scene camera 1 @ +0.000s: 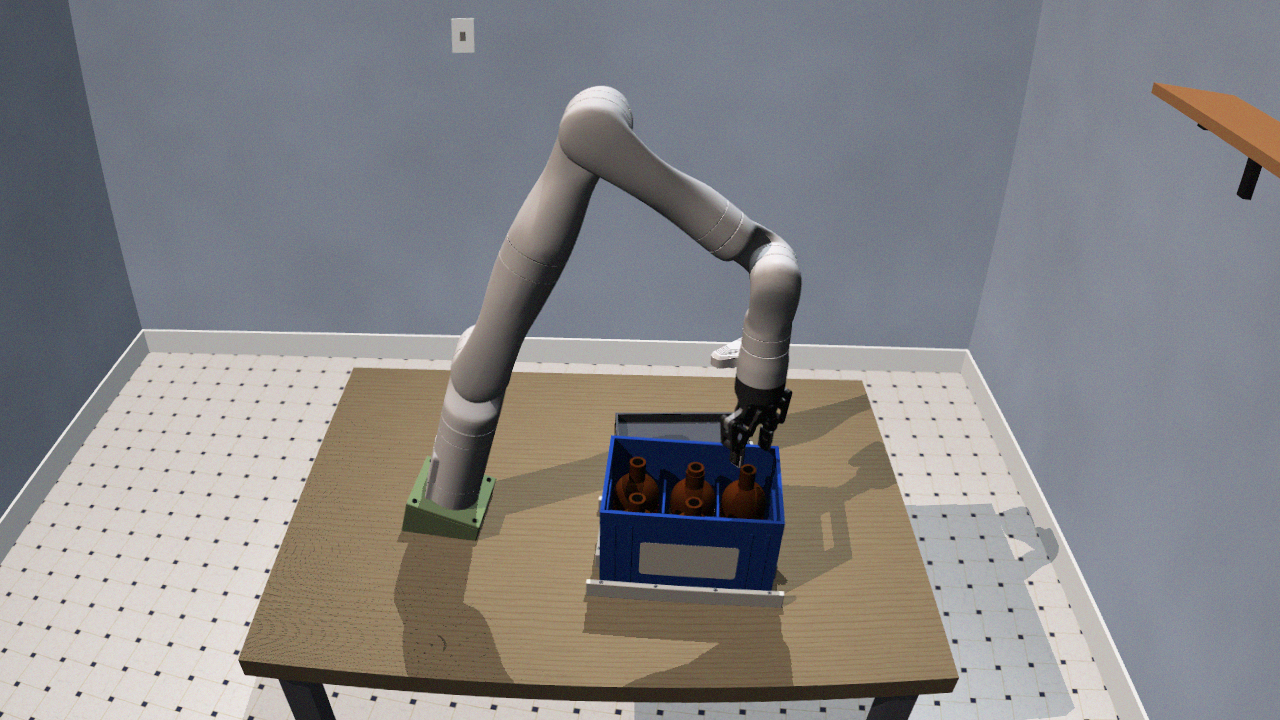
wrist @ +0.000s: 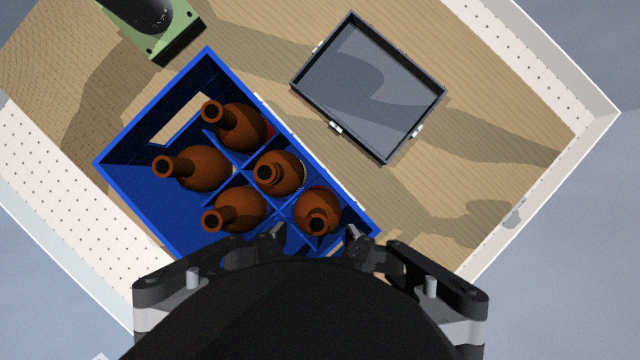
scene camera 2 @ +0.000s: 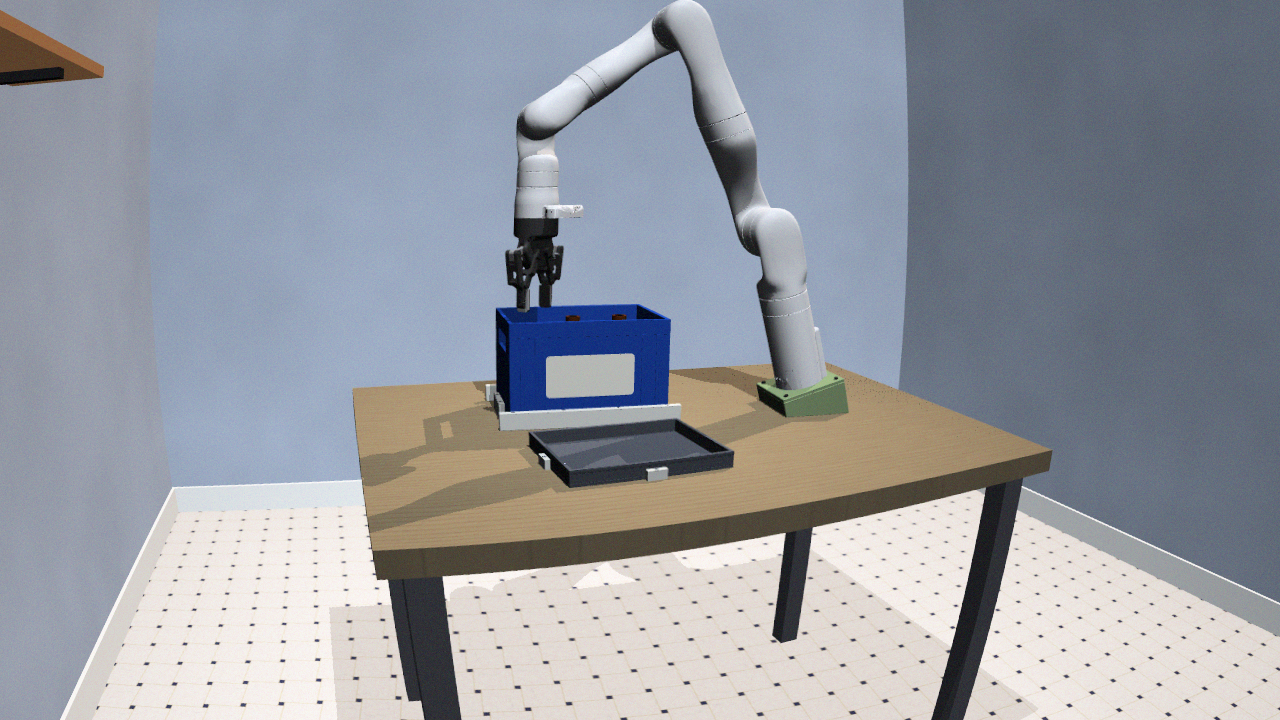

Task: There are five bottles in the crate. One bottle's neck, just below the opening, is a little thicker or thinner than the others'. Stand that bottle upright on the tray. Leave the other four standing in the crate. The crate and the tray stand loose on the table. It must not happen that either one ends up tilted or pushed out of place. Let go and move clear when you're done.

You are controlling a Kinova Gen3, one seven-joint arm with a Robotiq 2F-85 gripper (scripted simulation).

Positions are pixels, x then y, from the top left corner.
Scene:
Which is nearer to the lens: the bottle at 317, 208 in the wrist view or the blue crate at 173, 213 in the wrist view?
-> The bottle.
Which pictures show the dark grey tray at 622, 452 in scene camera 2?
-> Scene camera 1, the wrist view and scene camera 2: all of them.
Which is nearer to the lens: the bottle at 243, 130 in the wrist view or the dark grey tray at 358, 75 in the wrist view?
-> The bottle.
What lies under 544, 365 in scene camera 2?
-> A blue crate.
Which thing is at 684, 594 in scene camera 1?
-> A white rail.

